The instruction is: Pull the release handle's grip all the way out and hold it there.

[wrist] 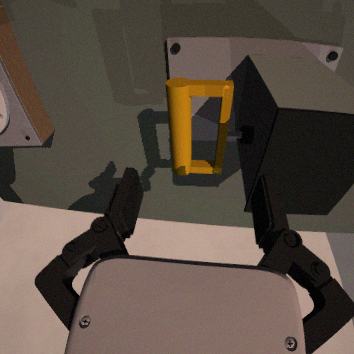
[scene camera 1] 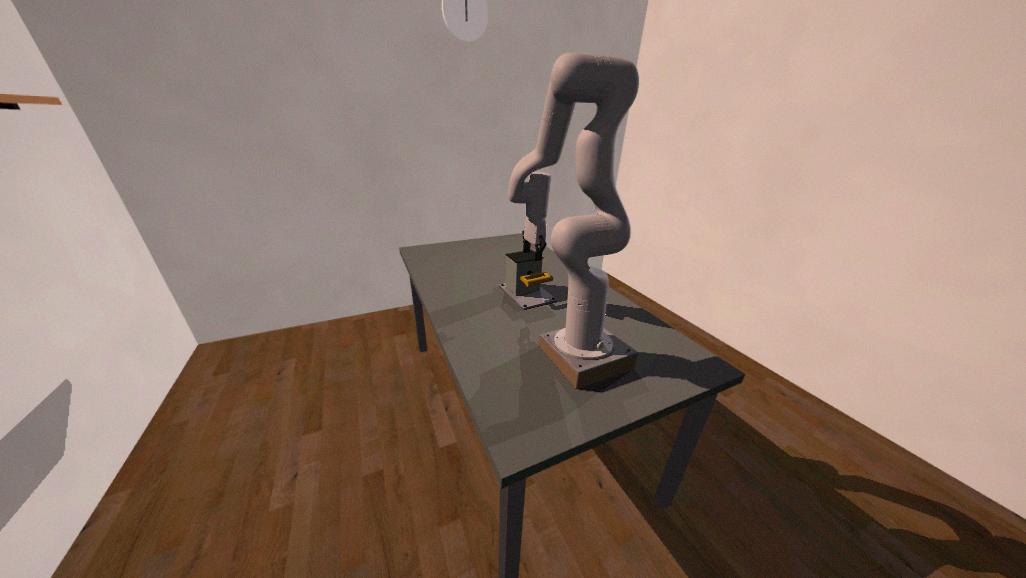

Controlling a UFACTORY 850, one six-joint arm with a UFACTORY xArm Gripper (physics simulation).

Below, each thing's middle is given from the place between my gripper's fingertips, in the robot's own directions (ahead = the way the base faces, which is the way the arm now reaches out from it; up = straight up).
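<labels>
There is the light base plate (wrist: 194, 57), and I find it 21 cm below my hand, 4 cm to the right of it and 7 cm ahead of it.
</labels>
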